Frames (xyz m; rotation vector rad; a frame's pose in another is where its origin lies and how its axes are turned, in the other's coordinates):
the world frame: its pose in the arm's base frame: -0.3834 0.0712 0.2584 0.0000 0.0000 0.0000
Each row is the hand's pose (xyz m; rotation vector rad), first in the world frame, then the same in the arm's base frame.
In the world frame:
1: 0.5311 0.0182 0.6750 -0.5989 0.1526 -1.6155
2: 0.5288 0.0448 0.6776 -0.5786 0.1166 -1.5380
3: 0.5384 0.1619 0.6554 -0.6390 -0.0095 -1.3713
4: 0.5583 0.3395 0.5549 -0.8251 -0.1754 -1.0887
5: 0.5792 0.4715 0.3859 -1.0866 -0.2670 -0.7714
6: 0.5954 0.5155 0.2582 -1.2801 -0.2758 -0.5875
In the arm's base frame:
1: 0.1477 0.0894 0.9334 -0.5989 0.1526 -1.6155
2: 0.1454 0.1160 0.9360 -0.5786 0.1166 -1.5380
3: 0.1550 0.2331 0.9138 -0.6390 -0.0095 -1.3713
4: 0.1749 0.4107 0.8133 -0.8251 -0.1754 -1.0887
5: 0.1958 0.5427 0.6443 -1.0866 -0.2670 -0.7714
6: 0.2120 0.5867 0.5166 -1.2801 -0.2758 -0.5875

